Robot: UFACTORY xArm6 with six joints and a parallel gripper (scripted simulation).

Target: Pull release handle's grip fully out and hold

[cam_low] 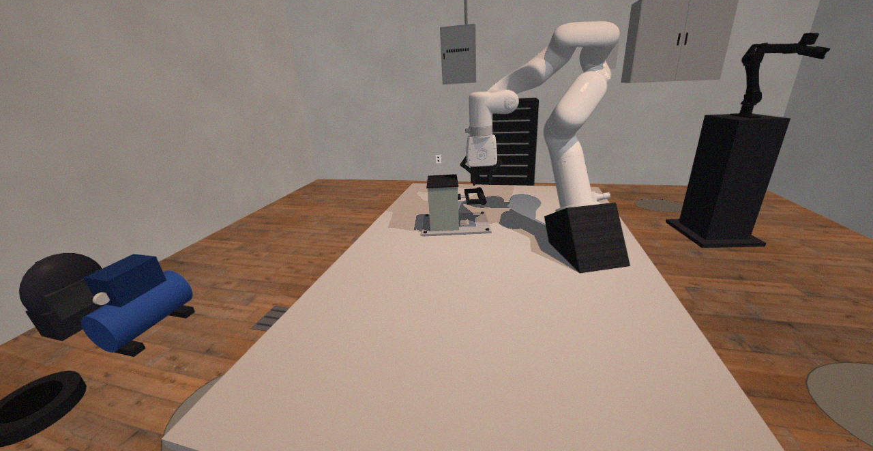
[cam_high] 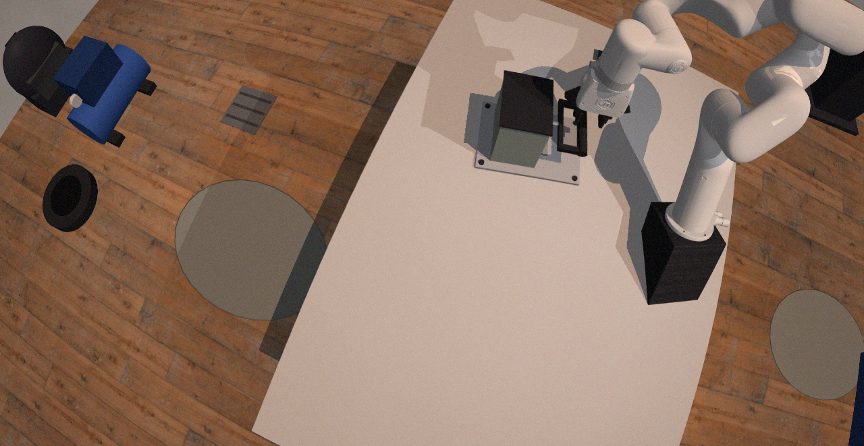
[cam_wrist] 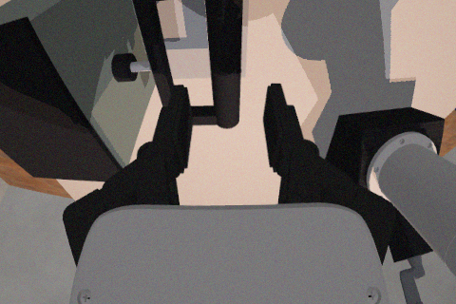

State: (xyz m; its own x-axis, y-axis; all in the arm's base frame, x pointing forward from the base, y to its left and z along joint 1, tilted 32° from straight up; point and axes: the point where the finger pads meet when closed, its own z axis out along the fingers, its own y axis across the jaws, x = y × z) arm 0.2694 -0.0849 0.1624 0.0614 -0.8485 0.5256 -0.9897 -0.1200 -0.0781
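The grey base plate is 100 mm ahead of my hand and 160 mm below it.
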